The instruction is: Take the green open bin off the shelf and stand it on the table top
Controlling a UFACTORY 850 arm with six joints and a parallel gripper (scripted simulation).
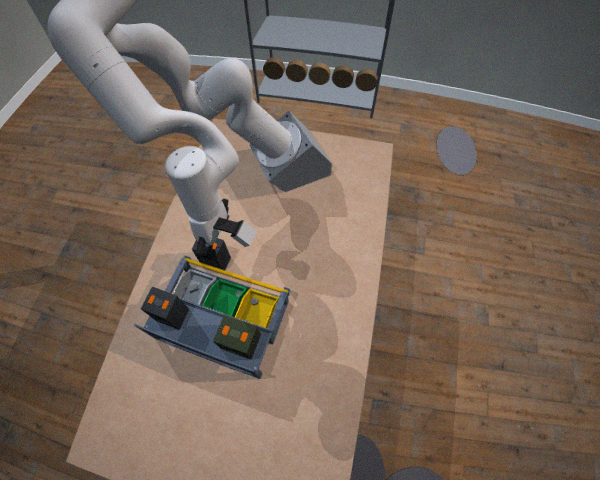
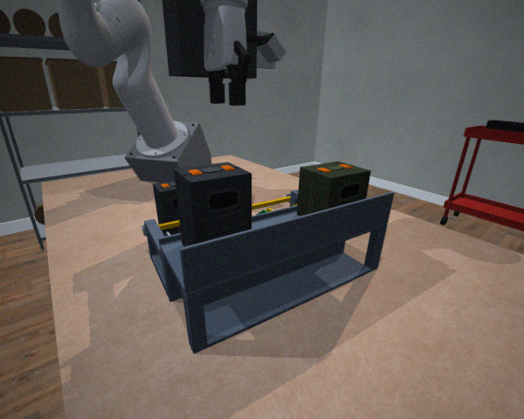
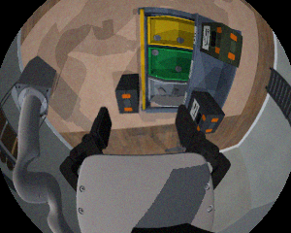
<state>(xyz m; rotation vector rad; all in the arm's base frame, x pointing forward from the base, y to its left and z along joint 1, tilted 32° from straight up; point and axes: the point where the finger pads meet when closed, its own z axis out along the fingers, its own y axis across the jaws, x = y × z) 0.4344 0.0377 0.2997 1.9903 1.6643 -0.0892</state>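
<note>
Now: the thin yellow bar 250 mm below my hand. Round my hand: yellow bin (260 mm below, 130 mm ahead, 80 mm to the left); then green bin (260 mm below, 100 mm ahead, 30 mm to the right).
</note>
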